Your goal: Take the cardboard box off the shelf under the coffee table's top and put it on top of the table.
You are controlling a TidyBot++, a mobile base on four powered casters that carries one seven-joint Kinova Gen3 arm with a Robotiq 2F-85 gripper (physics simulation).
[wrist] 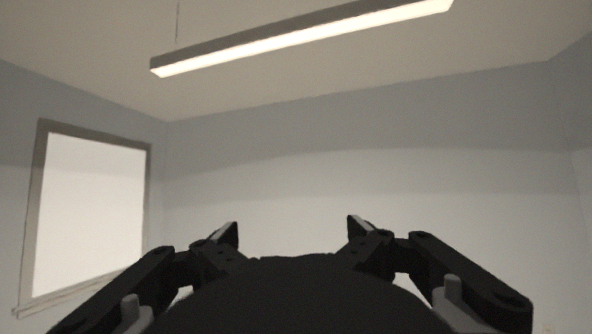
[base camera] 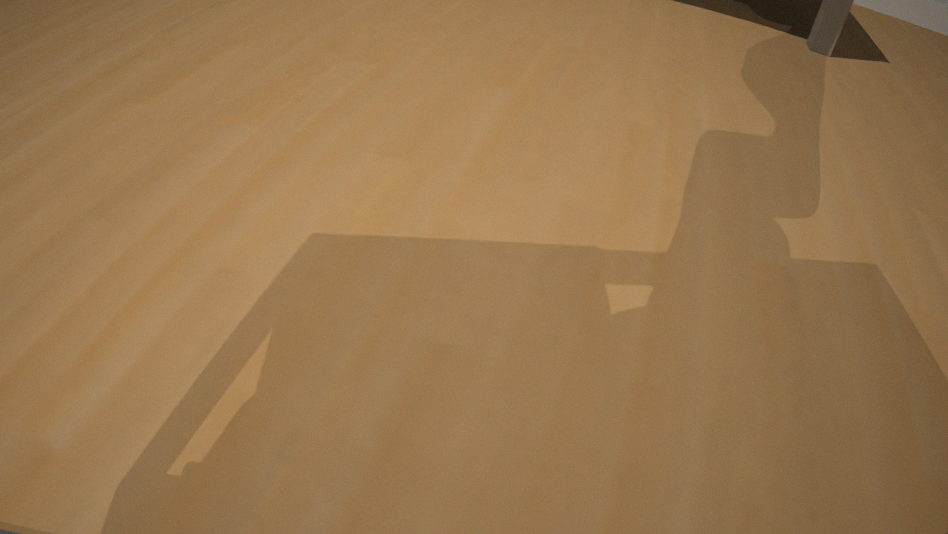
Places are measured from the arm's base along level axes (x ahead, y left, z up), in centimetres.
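Pixels of known places: gripper, fingertip midpoint: (wrist: 293,230).
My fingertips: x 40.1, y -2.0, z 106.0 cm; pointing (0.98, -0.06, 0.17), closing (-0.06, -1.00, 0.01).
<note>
Behind a point stands the place of what it marks.
My gripper (wrist: 293,230) {y -2.0, x 40.1, z 106.0 cm} is open in the wrist view, with its two black fingers wide apart and the pale wall showing between them. It faces the upper wall and the ceiling. In the base camera view, a grey leg (base camera: 829,27) {y -77.7, x 116.1, z -33.5 cm} of a piece of furniture stands on the floor at the top right, with a dark shadow around its foot. Whether it belongs to the coffee table I cannot tell; its top is out of frame. The cardboard box does not show in either view.
The wood floor (base camera: 431,132) {y 3.3, x 66.8, z -39.7 cm} carries the shadow of my base and arm. A strip of white wall or skirting (base camera: 918,14) {y -148.3, x 168.7, z -36.3 cm} shows at the far right. In the wrist view, a window (wrist: 92,215) {y 159.7, x 203.4, z 97.5 cm} is at the left and a long lamp (wrist: 300,37) {y -10.9, x 91.5, z 168.0 cm} hangs from the ceiling.
</note>
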